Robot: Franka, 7 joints.
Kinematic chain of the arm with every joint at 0, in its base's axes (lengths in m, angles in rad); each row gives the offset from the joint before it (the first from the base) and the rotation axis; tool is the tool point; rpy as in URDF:
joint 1: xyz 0 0 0.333 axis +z
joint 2: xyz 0 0 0 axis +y
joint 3: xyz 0 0 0.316 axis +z
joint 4: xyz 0.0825 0 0 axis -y
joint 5: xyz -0.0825 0 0.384 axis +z
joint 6: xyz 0 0 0 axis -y
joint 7: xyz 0.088 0 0 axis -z
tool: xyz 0 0 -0.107 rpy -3.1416 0 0
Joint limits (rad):
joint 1: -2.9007..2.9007
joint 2: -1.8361..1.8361
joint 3: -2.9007..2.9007
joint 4: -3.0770..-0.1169
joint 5: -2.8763..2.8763
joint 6: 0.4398..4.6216
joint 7: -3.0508..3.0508
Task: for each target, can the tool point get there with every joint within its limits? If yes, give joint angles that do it. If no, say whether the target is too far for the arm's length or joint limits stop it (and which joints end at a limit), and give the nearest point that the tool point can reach.
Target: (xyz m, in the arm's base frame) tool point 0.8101 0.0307 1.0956
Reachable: no: too far | nearest point 0.6244 0.0237 0.9208 | short by 0.255 m
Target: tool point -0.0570 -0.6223 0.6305
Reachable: yes | joints 2.3140 -0.1548 2.1367 -1.5985 -1.9597 2.9670 1.1346
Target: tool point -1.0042 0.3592 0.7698
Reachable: no: too far | nearest point -0.7475 0.2674 0.6581 | short by 0.295 m
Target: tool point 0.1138 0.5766 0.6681
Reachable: yes | joints 0.0015 0.3032 1.4089 -1.8268 -0.8214 3.4231 0.9824
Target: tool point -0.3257 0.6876 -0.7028
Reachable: no: too far | nearest point -0.2304 0.4864 -0.2956 | short by 0.464 m
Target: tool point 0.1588 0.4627 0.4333
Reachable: yes | joints -0.4431 0.5633 1.8738 -2.1438 -0.5636 1.7189 1.4222
